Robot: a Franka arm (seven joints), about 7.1 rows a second.
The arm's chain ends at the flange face. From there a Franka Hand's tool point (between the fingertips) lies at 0.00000 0.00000 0.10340 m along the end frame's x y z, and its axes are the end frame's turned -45 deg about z.
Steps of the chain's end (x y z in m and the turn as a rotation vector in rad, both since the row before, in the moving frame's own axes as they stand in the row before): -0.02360 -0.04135 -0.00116 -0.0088 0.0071 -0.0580; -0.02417 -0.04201 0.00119 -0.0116 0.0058 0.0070; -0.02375 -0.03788 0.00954 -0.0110 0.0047 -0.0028; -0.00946 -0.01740 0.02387 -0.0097 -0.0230 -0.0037; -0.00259 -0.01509 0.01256 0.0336 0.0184 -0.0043
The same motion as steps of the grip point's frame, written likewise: 0.01246 -0.04476 -0.00117 -0.0112 -0.0012 -0.0580; 0.01219 -0.04553 0.00118 -0.0123 -0.0041 0.0070; 0.00953 -0.04243 0.00953 -0.0111 -0.0045 -0.0028; 0.00322 -0.01996 0.02384 0.0094 -0.0231 -0.0037; 0.01264 -0.01362 0.01248 0.0107 0.0368 -0.0043
